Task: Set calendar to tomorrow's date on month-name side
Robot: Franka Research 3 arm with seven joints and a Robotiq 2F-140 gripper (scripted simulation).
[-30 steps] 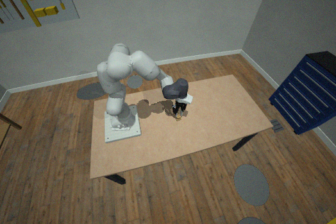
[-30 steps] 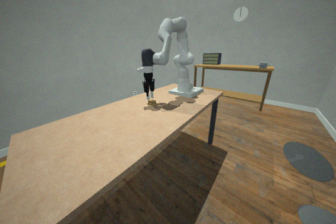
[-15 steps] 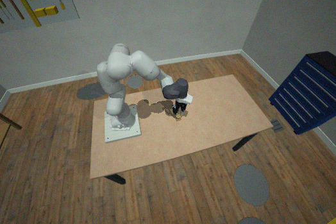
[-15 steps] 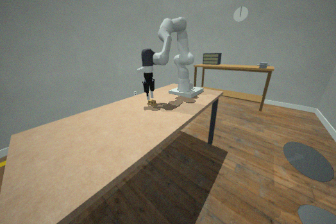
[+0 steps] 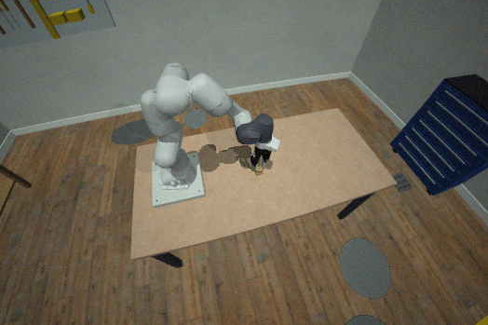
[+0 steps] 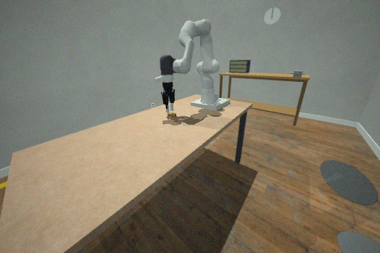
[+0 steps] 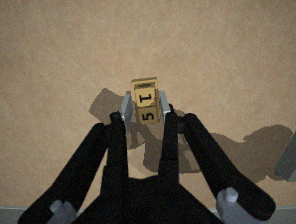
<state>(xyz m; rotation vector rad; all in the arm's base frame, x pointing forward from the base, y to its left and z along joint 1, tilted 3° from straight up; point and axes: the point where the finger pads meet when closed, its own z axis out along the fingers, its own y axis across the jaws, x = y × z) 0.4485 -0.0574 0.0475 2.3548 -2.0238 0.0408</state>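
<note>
The wooden digit cube is 60 mm below my hand. The rest, counted from my hand: wooden tray: 70 mm below, 20 mm to the left.
</note>
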